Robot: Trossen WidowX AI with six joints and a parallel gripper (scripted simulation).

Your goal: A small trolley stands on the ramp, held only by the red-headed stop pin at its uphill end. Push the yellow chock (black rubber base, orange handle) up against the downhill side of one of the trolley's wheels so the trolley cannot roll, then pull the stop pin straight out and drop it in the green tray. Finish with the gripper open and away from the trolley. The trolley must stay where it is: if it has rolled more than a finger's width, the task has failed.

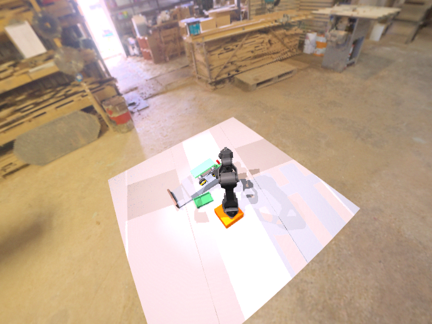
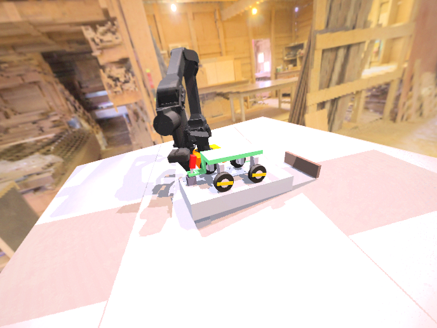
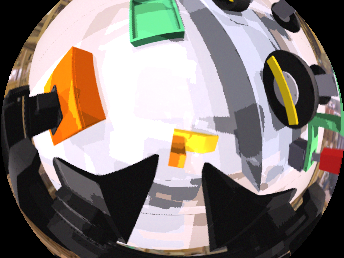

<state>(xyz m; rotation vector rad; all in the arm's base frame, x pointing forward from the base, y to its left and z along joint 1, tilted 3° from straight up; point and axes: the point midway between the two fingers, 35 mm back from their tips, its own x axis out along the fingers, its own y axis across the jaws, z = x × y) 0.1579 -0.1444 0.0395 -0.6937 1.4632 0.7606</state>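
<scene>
Now: the yellow chock 5 cm below my gripper tip, 1 cm to the right of it and 1 cm ahead of it. From my gripper tip the other things lie so: grey ramp (16 cm ahead, 7 cm to the left, 2 cm below); then trolley (16 cm ahead, 7 cm to the left, 4 cm above); then red-headed stop pin (12 cm ahead, 6 cm above, 4 cm to the right).
</scene>
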